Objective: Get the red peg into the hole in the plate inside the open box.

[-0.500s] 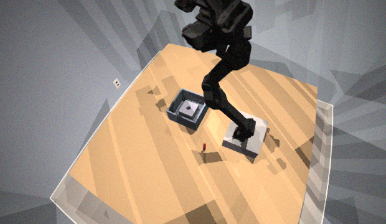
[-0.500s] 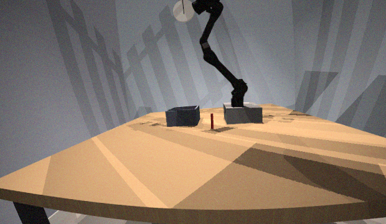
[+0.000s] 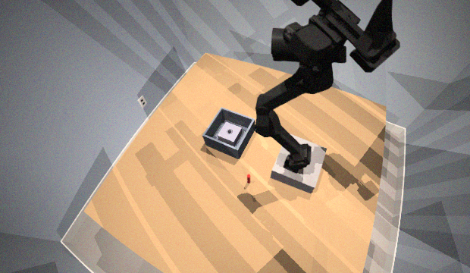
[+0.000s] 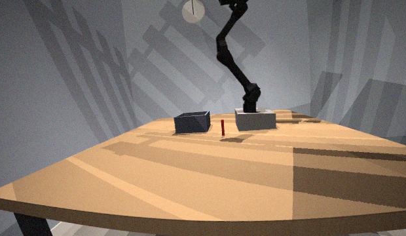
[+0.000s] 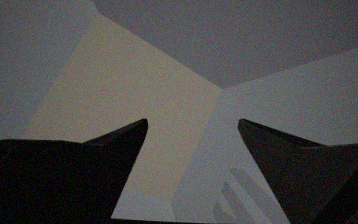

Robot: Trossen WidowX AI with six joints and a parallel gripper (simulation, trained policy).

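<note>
Right now my gripper tip is 150 mm short of the red peg and 820 mm above it. From my gripper tip the other things lie so: dark box (340 mm ahead, 180 mm to the right, 840 mm below); then grey plate (340 mm ahead, 180 mm to the right, 820 mm below).
</note>
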